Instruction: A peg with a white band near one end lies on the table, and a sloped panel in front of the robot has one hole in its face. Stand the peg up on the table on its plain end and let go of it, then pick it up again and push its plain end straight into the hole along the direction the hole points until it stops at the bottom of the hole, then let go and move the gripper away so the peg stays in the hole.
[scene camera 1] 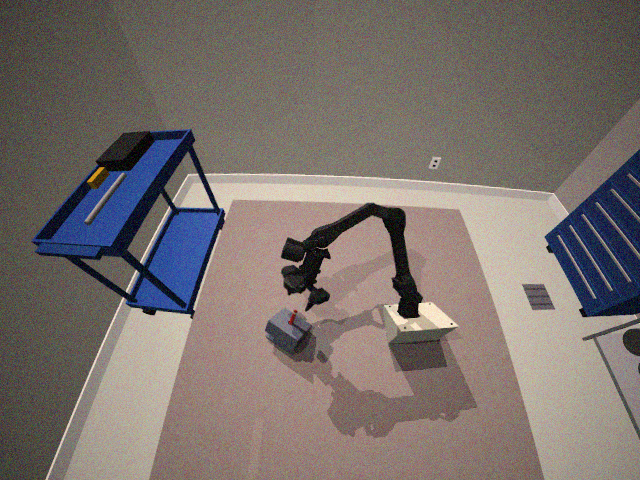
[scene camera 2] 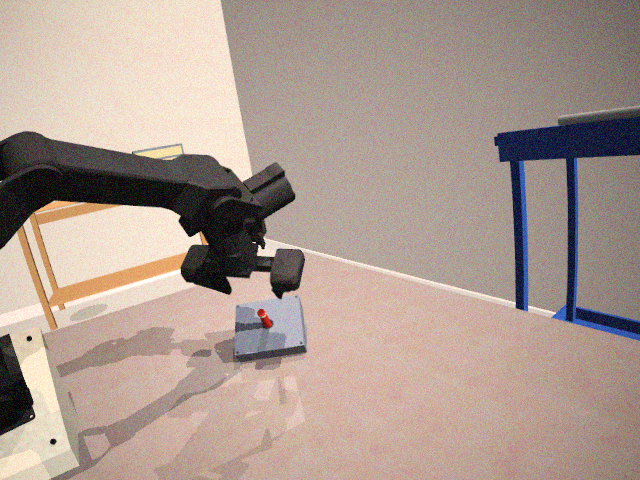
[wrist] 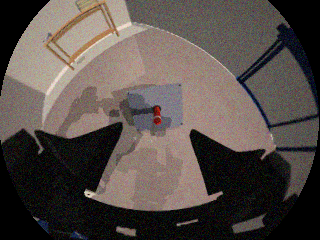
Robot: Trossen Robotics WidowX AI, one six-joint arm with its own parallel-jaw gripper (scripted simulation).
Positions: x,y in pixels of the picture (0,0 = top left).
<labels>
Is my gripper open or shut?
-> Open.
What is my gripper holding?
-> Nothing.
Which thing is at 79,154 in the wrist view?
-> My gripper.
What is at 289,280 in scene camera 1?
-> My gripper.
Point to a sloped grey panel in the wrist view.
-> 169,97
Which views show my gripper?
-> Scene camera 1, scene camera 2 and the wrist view: all of them.
</labels>
